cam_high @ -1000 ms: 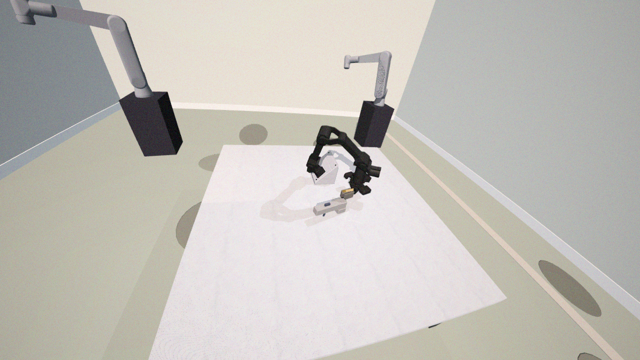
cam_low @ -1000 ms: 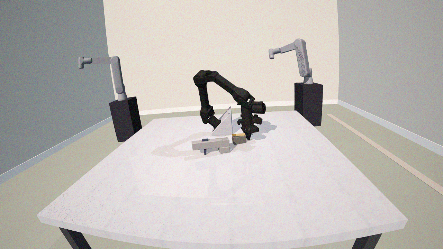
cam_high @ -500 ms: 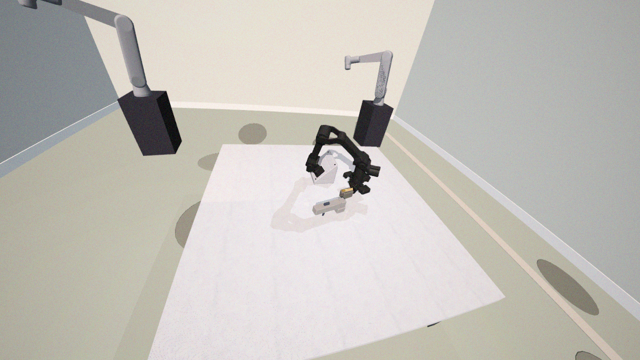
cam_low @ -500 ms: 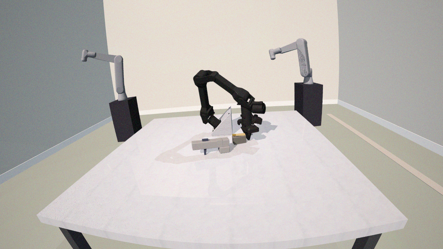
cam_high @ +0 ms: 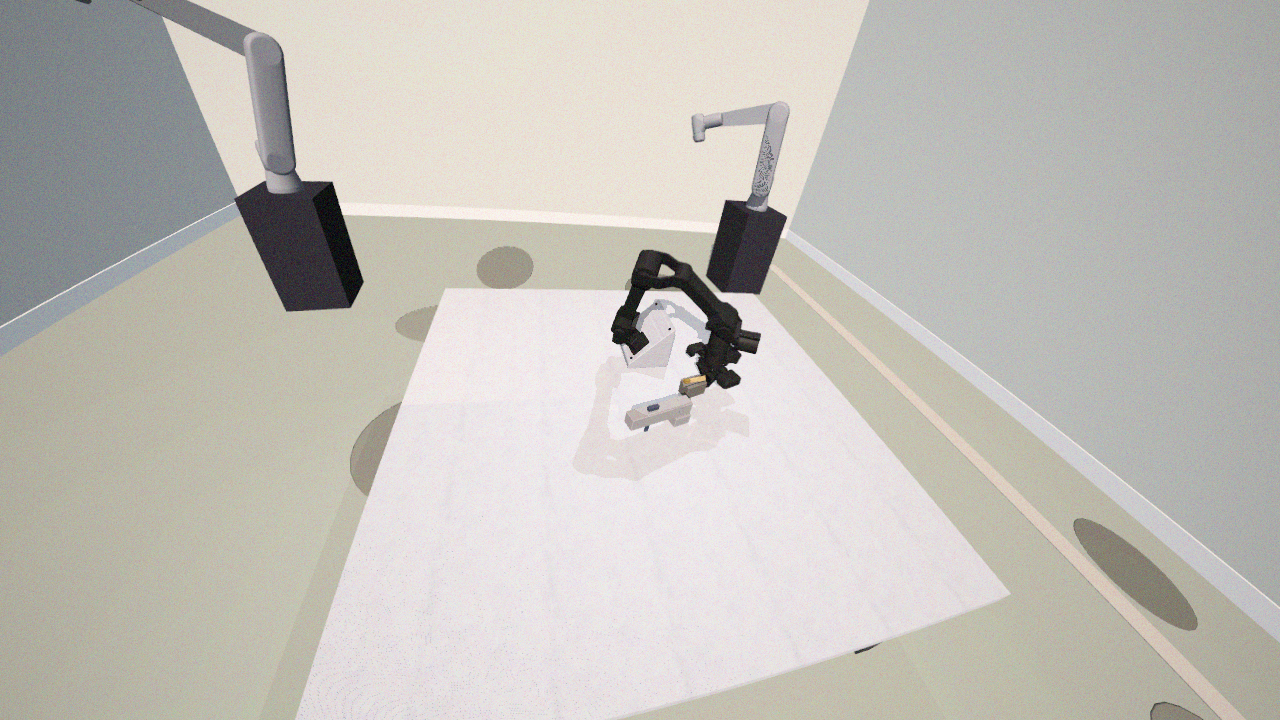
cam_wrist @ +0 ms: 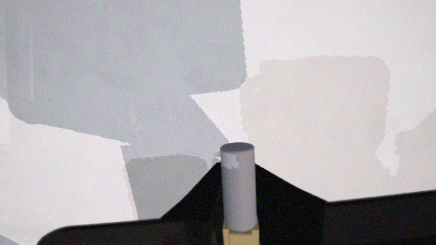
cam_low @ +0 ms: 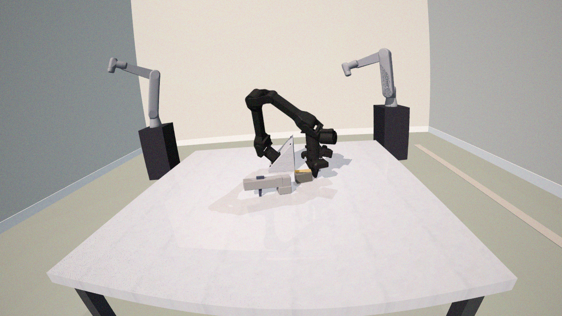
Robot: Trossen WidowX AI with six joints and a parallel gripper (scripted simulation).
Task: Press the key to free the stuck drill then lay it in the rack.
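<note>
My gripper tip is 40 mm to the left of the drill, 40 mm below it and 10 mm short of it. From my gripper tip the other things lie so: rack: 50 mm to the right, 10 mm ahead, 10 mm above; then light grey housing: 200 mm to the right, 120 mm ahead, 40 mm above; then dark key: 230 mm to the right, 120 mm ahead, 40 mm above.
</note>
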